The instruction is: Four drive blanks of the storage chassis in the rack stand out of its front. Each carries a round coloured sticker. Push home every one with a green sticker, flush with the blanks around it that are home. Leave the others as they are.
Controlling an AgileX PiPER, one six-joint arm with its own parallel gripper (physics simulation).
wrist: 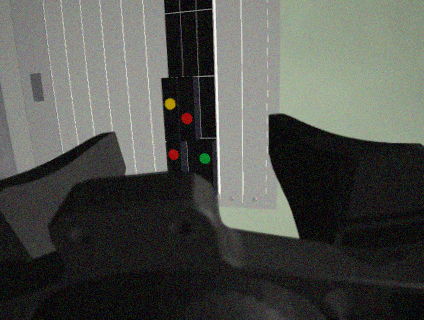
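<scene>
The dark storage chassis stands upright between pale panels in the wrist view. A blank with a yellow sticker (170, 120) and, to its right, a blank with a red sticker (186, 100) stand out in the upper row. Below them are another blank with a red sticker (173, 164) and, to its right, a blank with a green sticker (204, 169). These two also stand out, with side faces showing, and their lower parts are hidden behind my gripper body. My gripper (193, 142) is open, its fingers wide apart at left and right, with nothing held between them.
A flush dark blank (208, 110) is right of the upper red-stickered one, and more flush blanks (189, 45) are above. Light grey panels (110, 75) (230, 100) flank the column. A pale green wall (350, 70) is at the right.
</scene>
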